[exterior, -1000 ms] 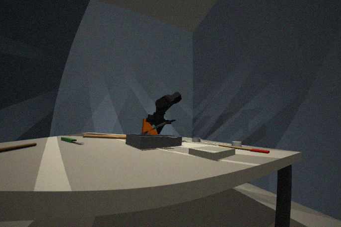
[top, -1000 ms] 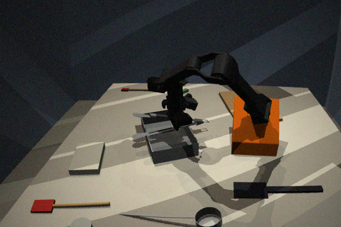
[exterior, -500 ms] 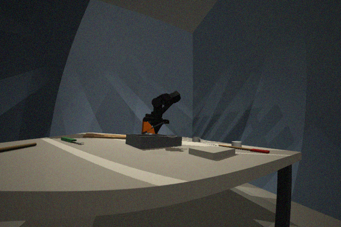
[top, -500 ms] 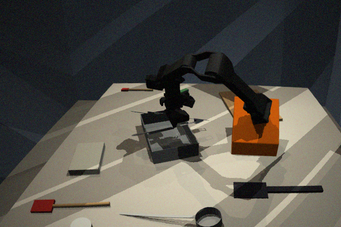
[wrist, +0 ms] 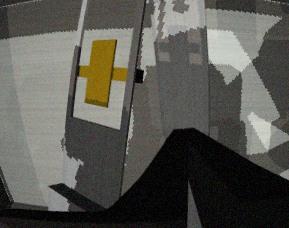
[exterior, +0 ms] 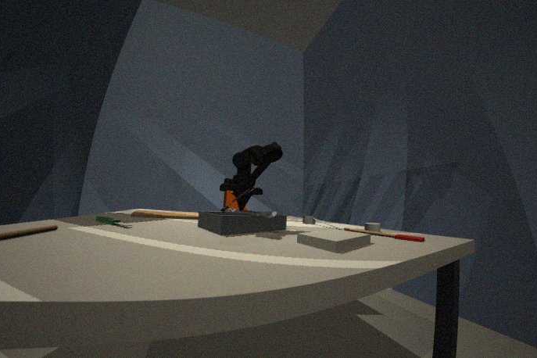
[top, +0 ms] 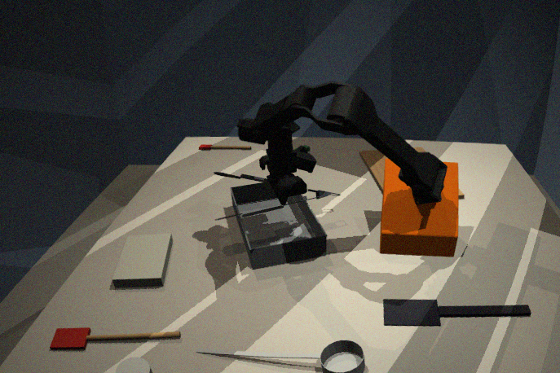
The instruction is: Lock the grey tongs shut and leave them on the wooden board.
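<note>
The yellow mark lies 30 mm behind my gripper tip, 30 mm to the right of it and 30 mm above it. Also, from my gripper tip: green-handled tool (20 mm ahead, 430 mm to the right, 60 mm below); then slab (330 mm ahead, 170 mm to the left, 60 mm below); then grey roasting tin (20 mm ahead, 10 mm to the left, 40 mm below).
</note>
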